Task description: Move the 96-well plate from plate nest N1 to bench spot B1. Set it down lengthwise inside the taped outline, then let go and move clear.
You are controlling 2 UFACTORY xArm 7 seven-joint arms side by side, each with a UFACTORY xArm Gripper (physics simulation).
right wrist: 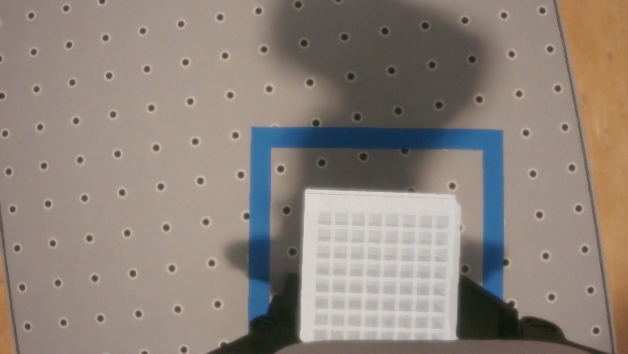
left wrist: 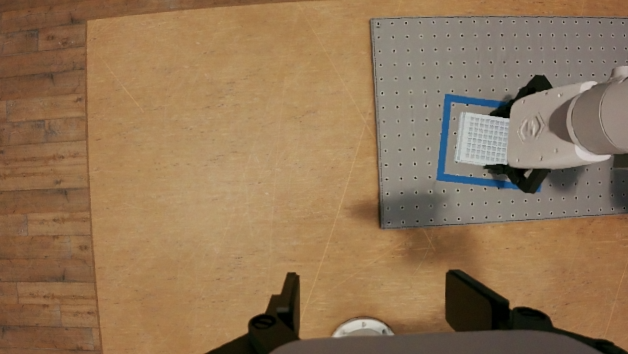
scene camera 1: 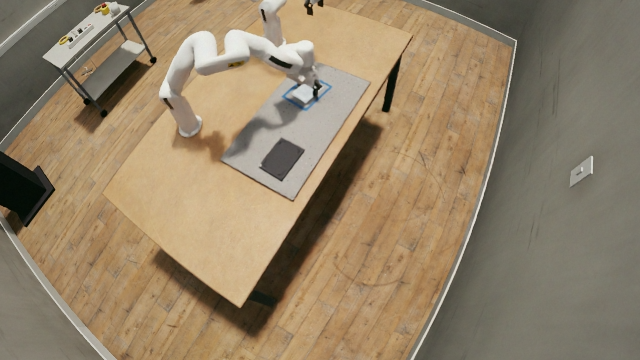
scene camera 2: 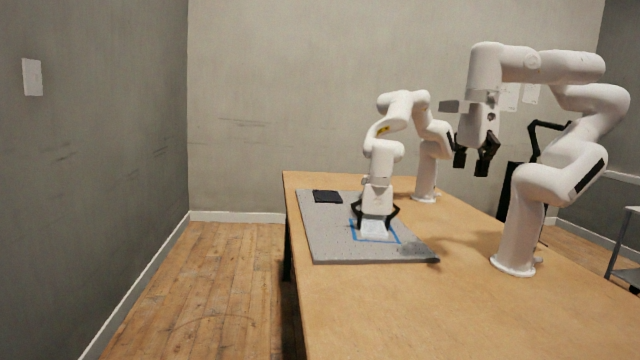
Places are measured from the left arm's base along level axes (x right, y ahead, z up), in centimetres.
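Pixels of known places: left gripper, fingertip midpoint: (left wrist: 372,296) (scene camera 1: 315,10) (scene camera 2: 468,172); right gripper, fingertip midpoint: (right wrist: 374,300) (left wrist: 494,141) (scene camera 1: 307,90) (scene camera 2: 372,228); left arm's base, link origin: (scene camera 1: 275,44) (scene camera 2: 511,266); right arm's base, link origin: (scene camera 1: 190,126) (scene camera 2: 423,199).
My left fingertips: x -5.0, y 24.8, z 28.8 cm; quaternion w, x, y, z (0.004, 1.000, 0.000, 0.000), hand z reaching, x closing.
Observation:
Ahead of a thing's pixels: the offset from my left fingertips to its top centre. Level surfaces: height alone.
The white 96-well plate @[dx +27.9, dy +12.6, dz -25.9 cm] (scene camera 1: 302,94) (scene camera 2: 374,230) (left wrist: 482,139) (right wrist: 380,260) is level and lies within the blue taped outline (scene camera 1: 306,108) (scene camera 2: 377,242) (left wrist: 444,137) (right wrist: 375,138) as seen from above, its sides roughly parallel to the tape. My right gripper (scene camera 2: 374,225) (left wrist: 494,141) (right wrist: 374,300) is shut on it, a finger at each long side. I cannot tell whether the plate touches the board; its rear part is hidden by the gripper. The dark nest @[dx +64.2, dy +23.5, dz -25.9 cm] (scene camera 1: 282,159) (scene camera 2: 327,196) is empty. My left gripper (scene camera 1: 315,7) (scene camera 2: 470,167) (left wrist: 372,296) is open and empty, high over the table.
The grey perforated board @[dz -27.5 cm] (scene camera 1: 320,125) (scene camera 2: 325,252) (left wrist: 410,120) lies on the wooden table @[dz -28.8 cm] (scene camera 1: 200,210) (scene camera 2: 390,310) (left wrist: 200,150). The white base of the left arm (scene camera 2: 515,260) stands at the right in scene camera 2. A cart (scene camera 1: 107,75) stands beyond the table.

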